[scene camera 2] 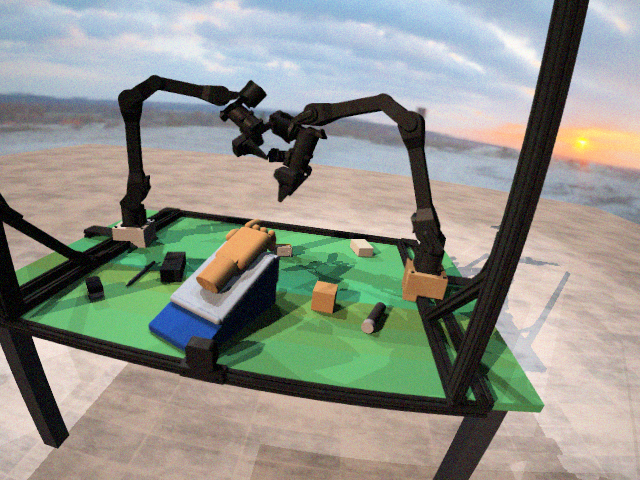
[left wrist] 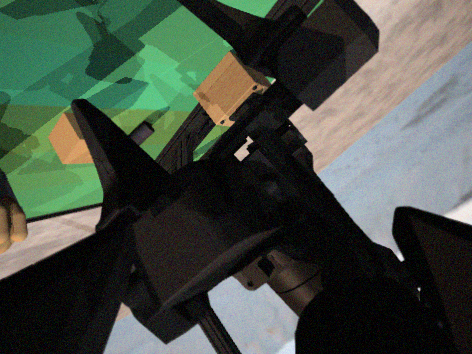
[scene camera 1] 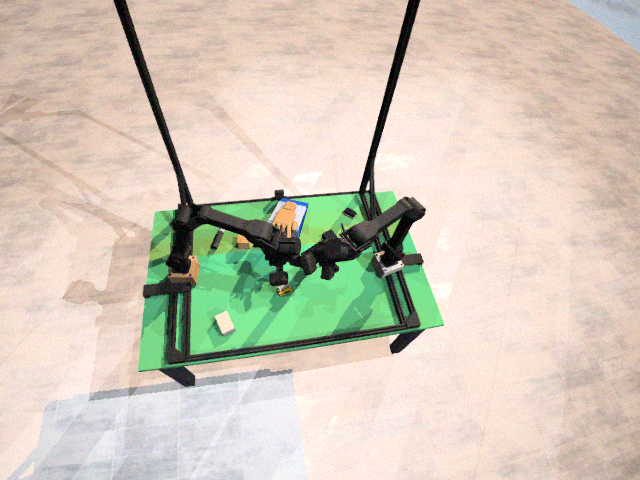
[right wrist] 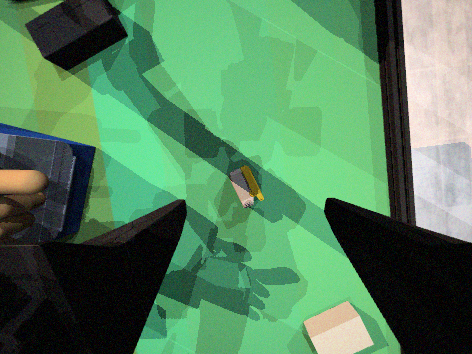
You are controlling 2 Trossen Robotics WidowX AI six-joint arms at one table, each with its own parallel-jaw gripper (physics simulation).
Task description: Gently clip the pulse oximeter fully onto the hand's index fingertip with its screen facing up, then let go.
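Places are measured from the left arm's base along level axes (x left, y up, z ahead), in centimetres.
Where they show: left gripper, fingertip midpoint: [scene camera 2: 278, 150] [left wrist: 264, 227] [scene camera 1: 295, 259]; right gripper, fingertip midpoint: [scene camera 2: 284, 198] [left wrist: 115, 43] [scene camera 1: 285, 271] [right wrist: 255, 205]; left arm's base at its link origin: [scene camera 2: 134, 223] [scene camera 1: 388, 259]; right arm's base at its link origin: [scene camera 2: 426, 268] [left wrist: 248, 107] [scene camera 1: 181, 266].
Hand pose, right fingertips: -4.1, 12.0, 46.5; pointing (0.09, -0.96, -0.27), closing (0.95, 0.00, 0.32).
Each offset is from my right fingertips to the top centre of the thing, as dx, dy, dz.
The pulse oximeter {-0.1, -14.7, +0.6} [scene camera 1: 284, 290] [scene camera 2: 284, 250] [right wrist: 242, 189], white with a yellow part, lies on the green table; its screen cannot be made out. The tan hand [scene camera 1: 285, 215] [scene camera 2: 245, 245] rests on a sloped blue and white wedge [scene camera 2: 268, 289] [right wrist: 82, 175]; its index finger [right wrist: 22, 181] shows in the right wrist view. My right gripper [right wrist: 255, 205] is open and empty, high above the oximeter, which shows between its fingers. My left gripper is open, with nothing held, high over the table and very close to the right gripper, whose dark parts fill much of the left wrist view.
The two arms crowd each other above the table's middle. A cream block {+5.7, -14.8, +27.1} [scene camera 1: 224, 322] [scene camera 2: 361, 247] [right wrist: 340, 332], an orange cube {-28.3, -12.8, +9.9} [scene camera 2: 324, 297] [left wrist: 67, 142], a dark cylinder {-34.3, -15.1, +20.5} [scene camera 2: 374, 316] [scene camera 1: 217, 238], a black box {-15.2, -14.3, -28.3} [scene camera 2: 173, 267] [right wrist: 75, 32] and a pen {-17.9, -16.9, -36.3} [scene camera 2: 140, 273] lie around.
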